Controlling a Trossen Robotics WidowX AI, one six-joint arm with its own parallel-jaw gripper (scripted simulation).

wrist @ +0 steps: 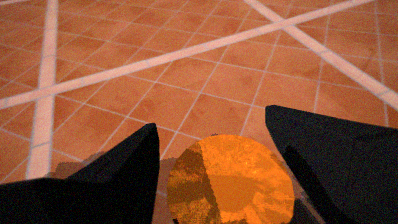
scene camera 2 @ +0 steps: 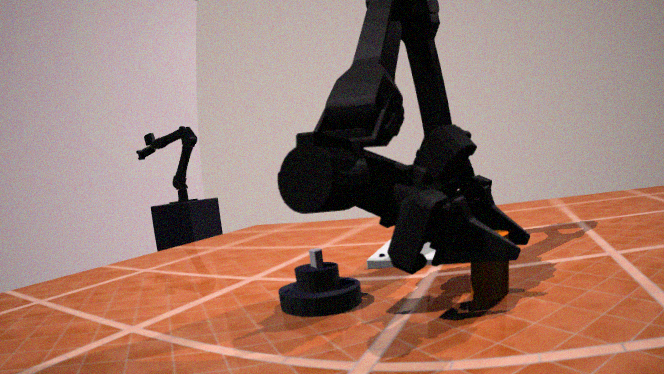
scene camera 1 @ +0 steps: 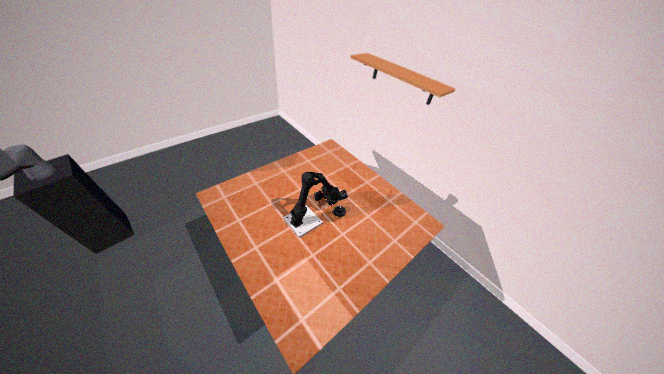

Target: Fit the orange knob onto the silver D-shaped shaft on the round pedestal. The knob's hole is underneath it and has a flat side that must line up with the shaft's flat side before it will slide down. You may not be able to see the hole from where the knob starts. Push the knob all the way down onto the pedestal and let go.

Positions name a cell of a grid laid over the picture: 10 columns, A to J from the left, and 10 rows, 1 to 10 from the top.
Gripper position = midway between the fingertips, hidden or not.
Observation:
In view: my gripper (scene camera 2: H7).
My gripper also shows in the wrist view (wrist: F6).

